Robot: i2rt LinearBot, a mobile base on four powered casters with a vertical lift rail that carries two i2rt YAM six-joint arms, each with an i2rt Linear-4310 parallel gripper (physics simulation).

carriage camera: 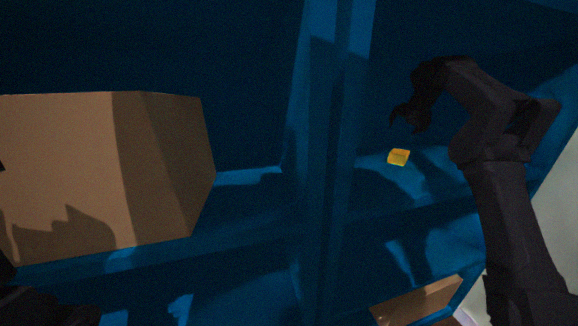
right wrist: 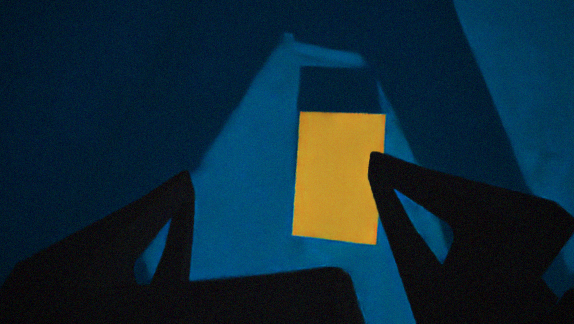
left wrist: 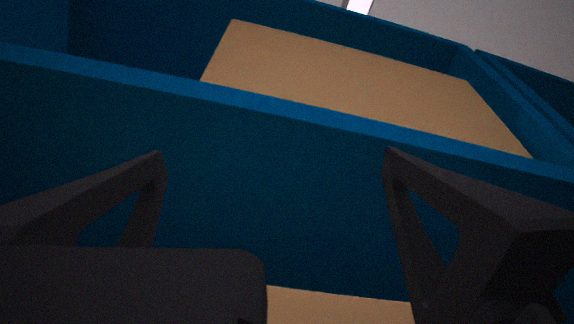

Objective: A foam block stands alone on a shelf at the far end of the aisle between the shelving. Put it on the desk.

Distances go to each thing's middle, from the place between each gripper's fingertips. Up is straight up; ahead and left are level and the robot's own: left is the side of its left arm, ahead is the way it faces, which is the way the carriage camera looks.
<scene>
Right now my right hand is 110 mm above the yellow foam block (right wrist: pixel 333 200), 20 mm past it and 10 mm to the left of it.
Now: left hand 490 mm short of the yellow foam block, 820 mm to the left of it and 250 mm above it.
</scene>
